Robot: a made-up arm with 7 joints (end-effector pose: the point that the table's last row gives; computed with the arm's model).
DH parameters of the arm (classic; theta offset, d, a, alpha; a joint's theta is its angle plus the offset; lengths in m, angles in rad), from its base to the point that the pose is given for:
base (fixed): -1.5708 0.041 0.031 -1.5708
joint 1: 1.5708 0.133 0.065 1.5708
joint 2: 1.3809 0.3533 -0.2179 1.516
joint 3: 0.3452 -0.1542 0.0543 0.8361
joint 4: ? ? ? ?
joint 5: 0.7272 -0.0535 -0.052 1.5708
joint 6: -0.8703 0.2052 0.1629 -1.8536
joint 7: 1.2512 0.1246 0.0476 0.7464
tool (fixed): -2.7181 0.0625 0 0
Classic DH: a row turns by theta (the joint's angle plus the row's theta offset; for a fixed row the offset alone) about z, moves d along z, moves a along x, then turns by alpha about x.
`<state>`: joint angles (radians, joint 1 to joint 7).
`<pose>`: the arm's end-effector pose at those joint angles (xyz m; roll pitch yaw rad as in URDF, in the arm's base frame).
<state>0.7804 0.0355 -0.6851 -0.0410 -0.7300 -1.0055 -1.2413</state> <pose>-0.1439 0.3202 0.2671 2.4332 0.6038 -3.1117</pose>
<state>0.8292 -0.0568 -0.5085 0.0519 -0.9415 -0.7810 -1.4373</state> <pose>-0.0251 0.3345 0.2398 2.4172 0.0662 -2.9039</pose>
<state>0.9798 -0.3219 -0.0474 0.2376 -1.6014 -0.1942 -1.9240</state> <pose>0.1752 0.3443 0.2440 1.2437 -0.3573 -1.8175</pose>
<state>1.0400 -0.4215 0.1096 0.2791 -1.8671 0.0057 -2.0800</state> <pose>0.2676 0.3203 0.2578 0.8649 -0.0166 -1.6472</pose>
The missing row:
joint 4: 1.2042 0.4342 -0.3258 -1.684
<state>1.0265 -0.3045 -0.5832 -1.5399 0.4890 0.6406 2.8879</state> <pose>-0.2455 -0.0211 -0.1566 2.5793 -0.2627 -2.1477</pose>
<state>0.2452 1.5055 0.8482 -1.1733 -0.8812 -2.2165 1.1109</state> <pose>0.2262 0.2433 0.1236 -1.3952 0.0376 1.2660</pose>
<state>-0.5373 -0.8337 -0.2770 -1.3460 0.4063 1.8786 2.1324</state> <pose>-0.3962 -0.0361 0.1134 0.5756 -0.7584 -1.1246</pose>
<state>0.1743 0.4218 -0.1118 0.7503 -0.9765 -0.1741 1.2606</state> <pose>0.2799 0.1052 -0.1152 2.1342 0.5827 -0.0656</pose>
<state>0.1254 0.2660 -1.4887 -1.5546 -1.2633 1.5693 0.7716</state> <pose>-0.3034 -0.4937 -0.5140 1.7423 1.0648 1.9116</pose>
